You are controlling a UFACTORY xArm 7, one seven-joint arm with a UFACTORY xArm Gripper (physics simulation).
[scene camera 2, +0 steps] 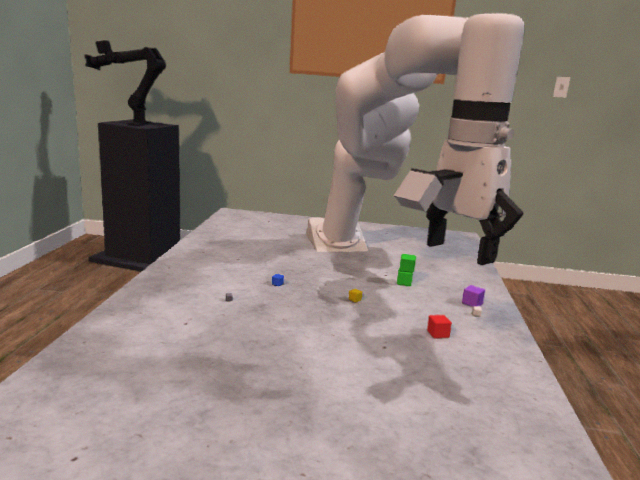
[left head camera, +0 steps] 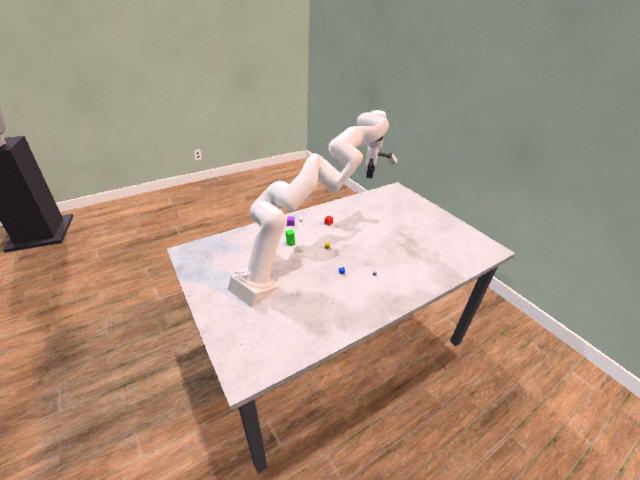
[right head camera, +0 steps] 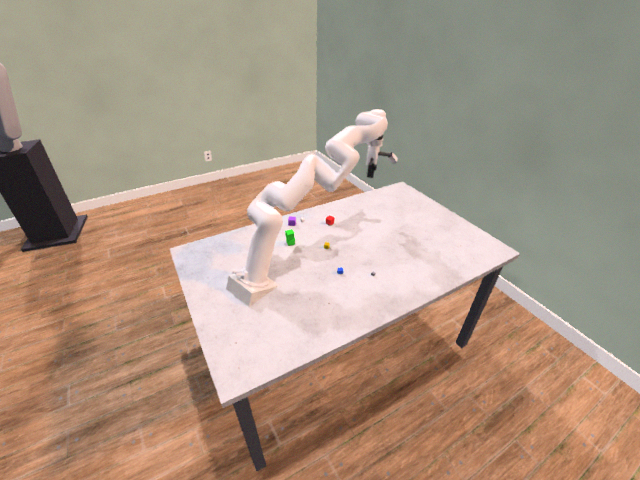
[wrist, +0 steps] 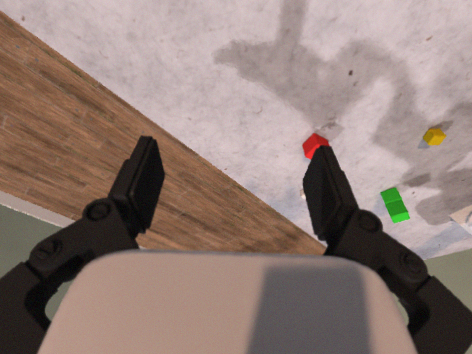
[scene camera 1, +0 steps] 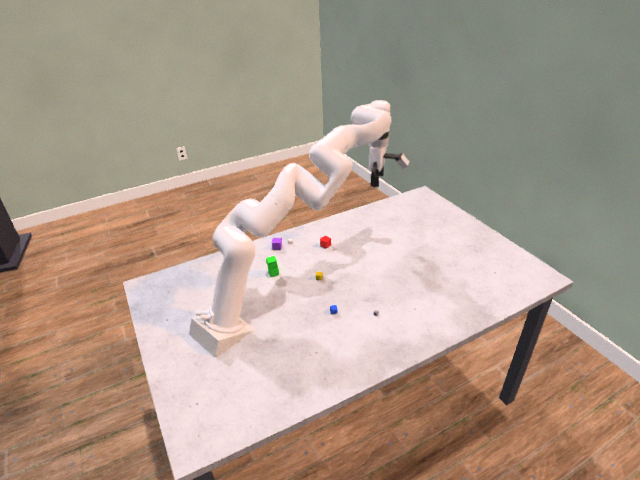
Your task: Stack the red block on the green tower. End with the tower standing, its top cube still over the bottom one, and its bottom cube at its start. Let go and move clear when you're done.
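Where they show: gripper, between the fingertips: (scene camera 2: pixel 459 253) (left head camera: pixel 370 174) (right head camera: pixel 371 173) (wrist: pixel 235 159) (scene camera 1: pixel 376 181); arm's base, origin of its link: (scene camera 2: pixel 337 233) (left head camera: pixel 256 280) (right head camera: pixel 254 280) (scene camera 1: pixel 223 323).
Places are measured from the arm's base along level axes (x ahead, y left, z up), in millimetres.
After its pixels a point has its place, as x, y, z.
Observation:
The red block (left head camera: pixel 328 220) @[448, 330, -1] (right head camera: pixel 329 220) @[448, 330, -1] (scene camera 1: pixel 325 241) @[452, 329, 2] (scene camera 2: pixel 439 326) @[477, 349, -4] (wrist: pixel 314 146) @[477, 348, 1] sits on the table near its far long edge; in the wrist view the right fingertip covers part of it. The green tower (left head camera: pixel 290 237) @[210, 221, 18] (right head camera: pixel 290 237) @[212, 221, 17] (scene camera 1: pixel 272 266) @[212, 221, 17] (scene camera 2: pixel 406 270) @[230, 240, 8] (wrist: pixel 395 205) @[230, 239, 14] is two green cubes, one on the other, standing upright nearer the arm's base. My gripper (scene camera 2: pixel 461 249) @[688, 374, 213] (wrist: pixel 235 159) @[688, 374, 213] is open and empty, pointing down, high above the table. In the left head camera view the gripper (left head camera: pixel 370 173) @[688, 374, 213] shows beyond the far table edge.
A purple cube (scene camera 2: pixel 473 296) @[284, 400, -5] and a small white cube (scene camera 2: pixel 476 311) @[333, 411, -19] lie near the table's edge, beside the red block and tower. A yellow cube (scene camera 2: pixel 355 295) @[386, 157, -14], a blue cube (scene camera 2: pixel 278 279) @[381, -28, -13] and a small grey cube (scene camera 2: pixel 229 297) @[506, -87, -21] lie farther across the table (scene camera 2: pixel 232 428) @[883, 114, -30].

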